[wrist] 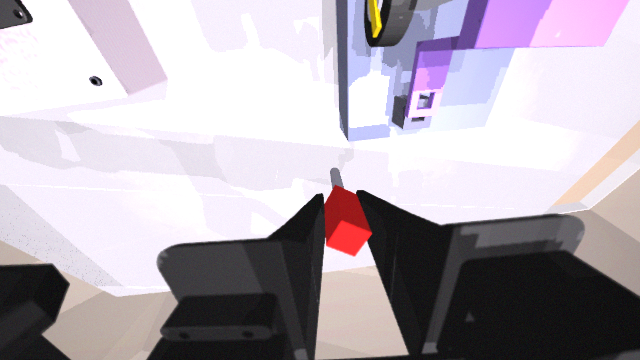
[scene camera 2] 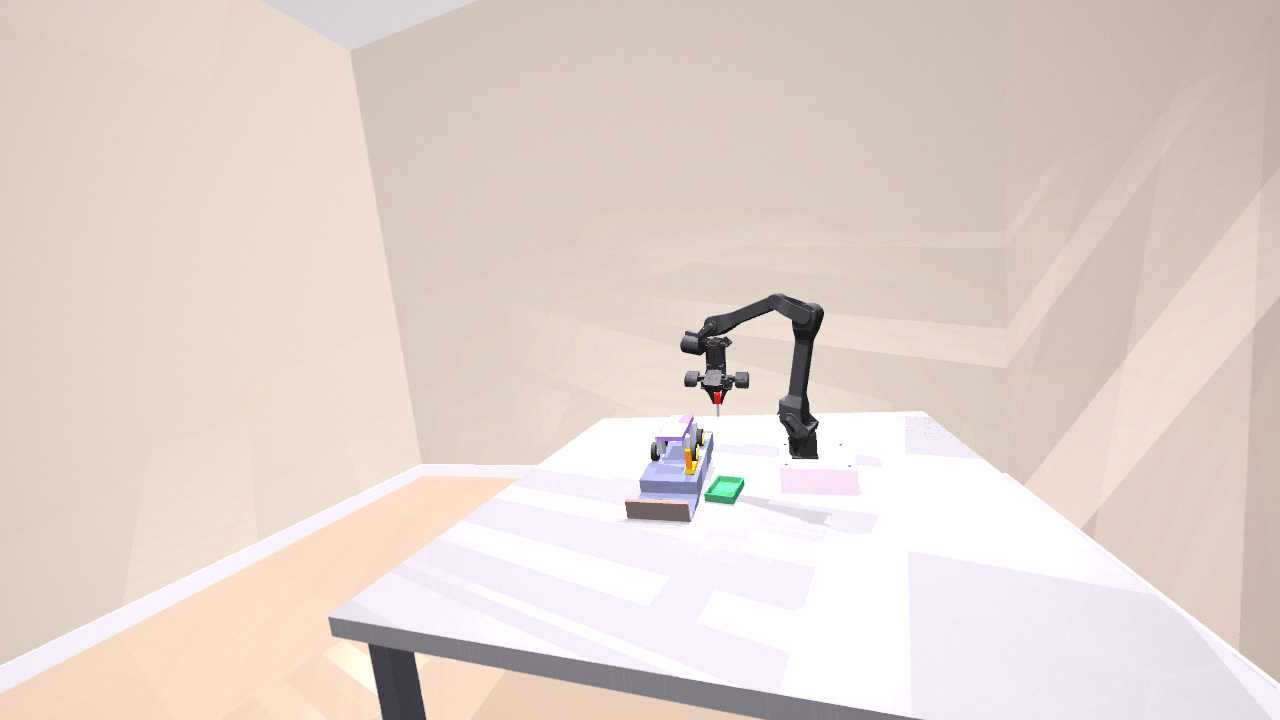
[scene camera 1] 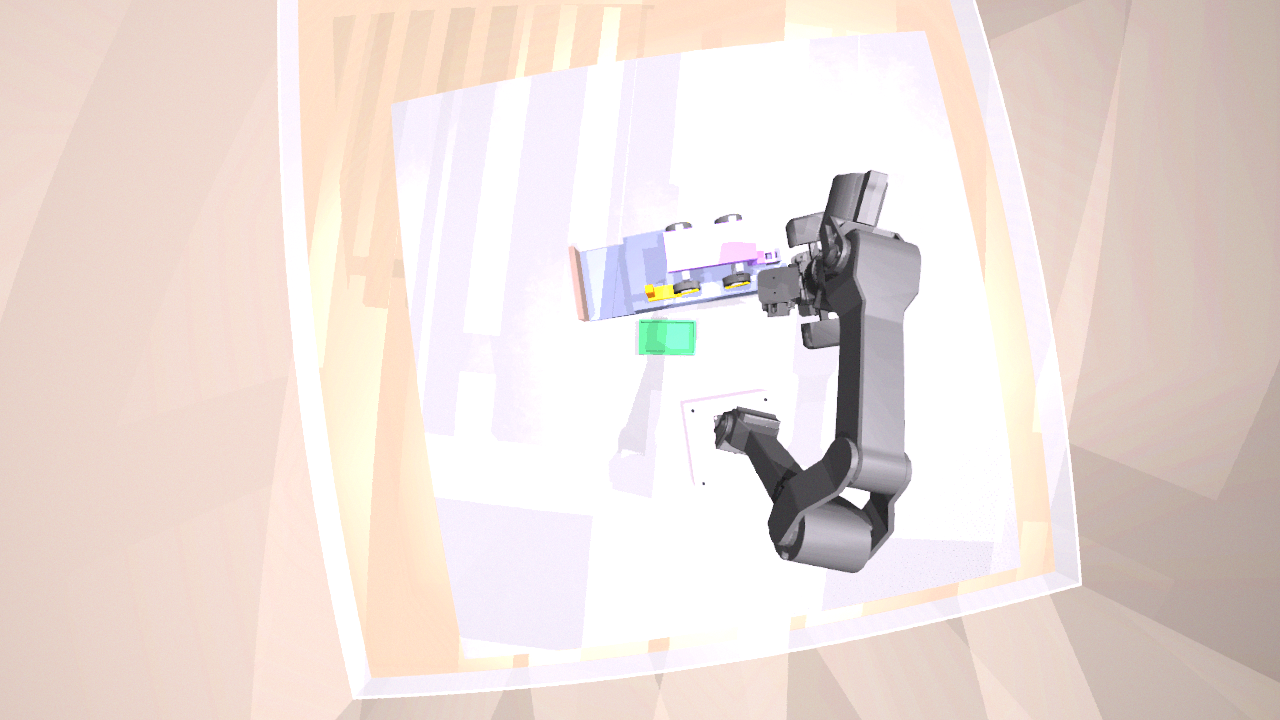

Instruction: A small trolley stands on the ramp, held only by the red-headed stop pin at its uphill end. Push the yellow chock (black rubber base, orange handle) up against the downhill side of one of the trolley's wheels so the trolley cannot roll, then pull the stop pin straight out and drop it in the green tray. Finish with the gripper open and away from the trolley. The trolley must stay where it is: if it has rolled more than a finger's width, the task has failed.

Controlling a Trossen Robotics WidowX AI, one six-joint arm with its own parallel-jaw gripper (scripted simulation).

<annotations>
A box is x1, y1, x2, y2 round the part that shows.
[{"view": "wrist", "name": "my gripper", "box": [0, 190, 639, 359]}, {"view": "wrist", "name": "red-headed stop pin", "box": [324, 167, 371, 255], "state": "held by my gripper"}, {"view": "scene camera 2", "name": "my gripper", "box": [684, 358, 748, 404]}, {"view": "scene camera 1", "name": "my gripper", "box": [756, 211, 839, 349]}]
</annotations>
